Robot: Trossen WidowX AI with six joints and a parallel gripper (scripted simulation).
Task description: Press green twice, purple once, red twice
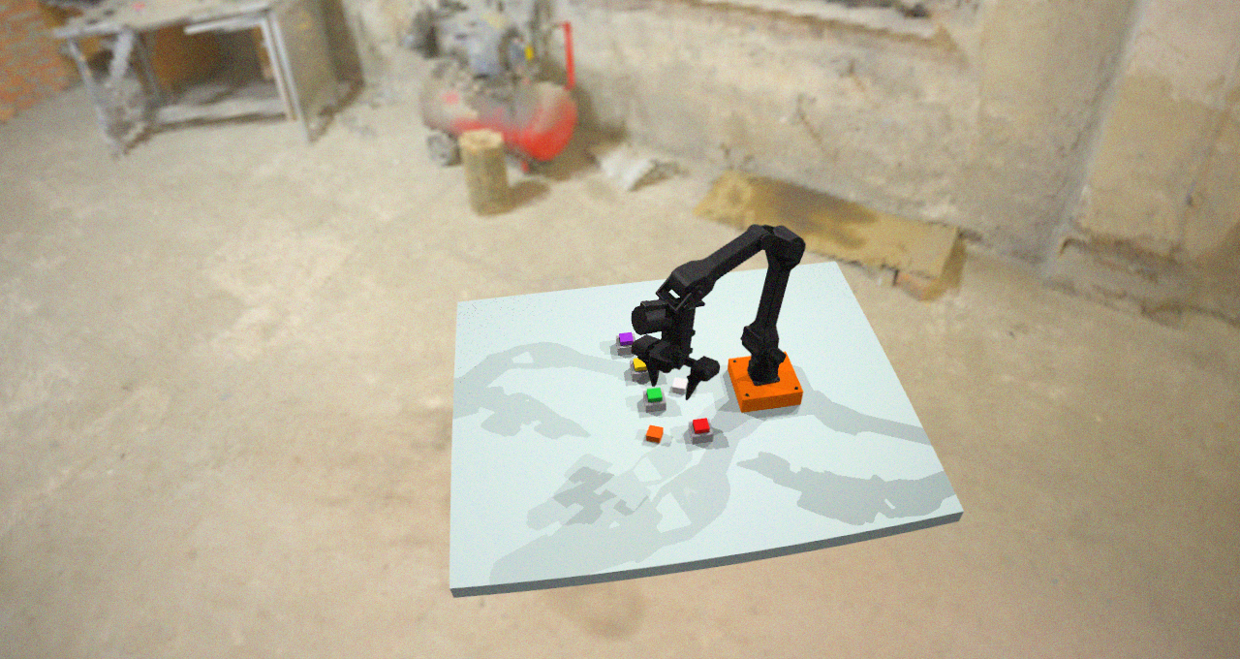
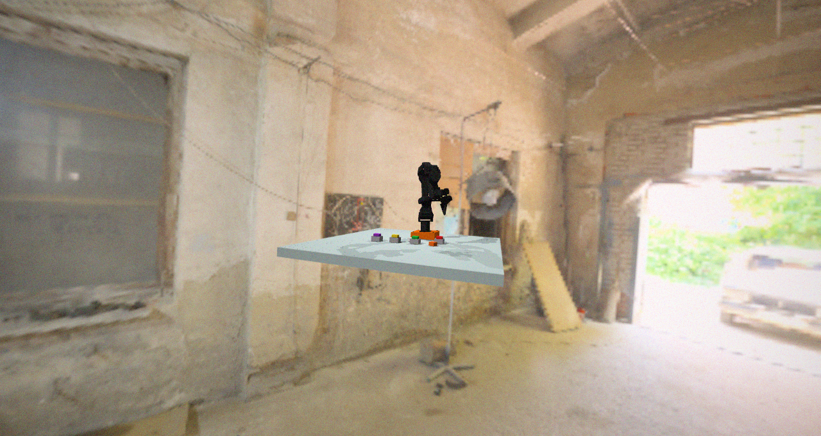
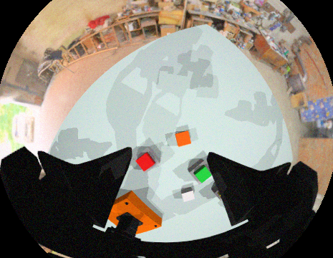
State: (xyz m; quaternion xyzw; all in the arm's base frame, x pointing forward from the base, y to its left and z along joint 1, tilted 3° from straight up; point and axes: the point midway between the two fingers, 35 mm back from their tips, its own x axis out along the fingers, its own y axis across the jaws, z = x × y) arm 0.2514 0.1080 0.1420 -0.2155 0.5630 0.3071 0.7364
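Right now the green button is 120 mm below my gripper tip, 110 mm to the right of it and 10 mm ahead of it. From my gripper tip the other things lie so: red button: 120 mm below, 70 mm behind; white block: 150 mm to the right, 150 mm below, 60 mm behind; orange block: 150 mm below, 30 mm ahead, 20 mm to the right.
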